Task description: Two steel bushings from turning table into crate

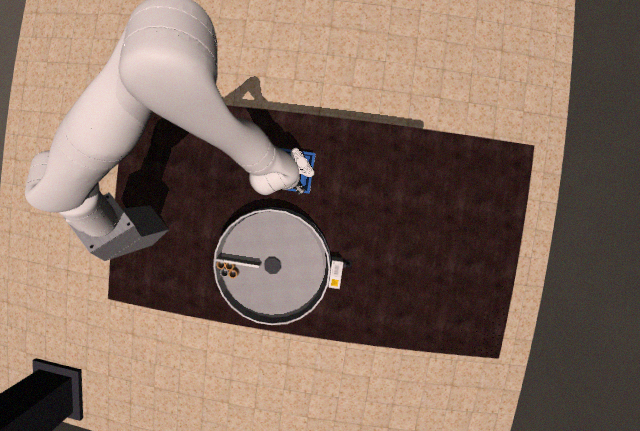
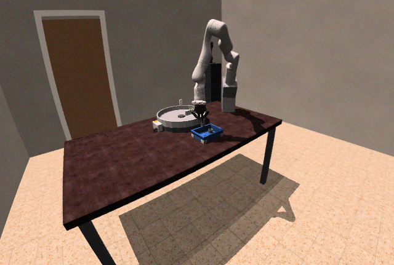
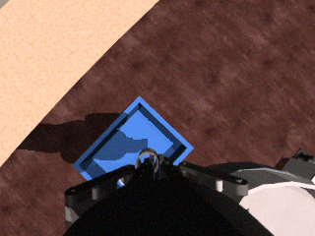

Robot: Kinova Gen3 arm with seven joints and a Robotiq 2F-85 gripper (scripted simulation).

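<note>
The blue crate is 40 mm behind my hand, 30 mm to the left of it and 100 mm below it. Also, from my hand: round grey turning table: 60 mm behind, 330 mm to the right, 70 mm below.
</note>
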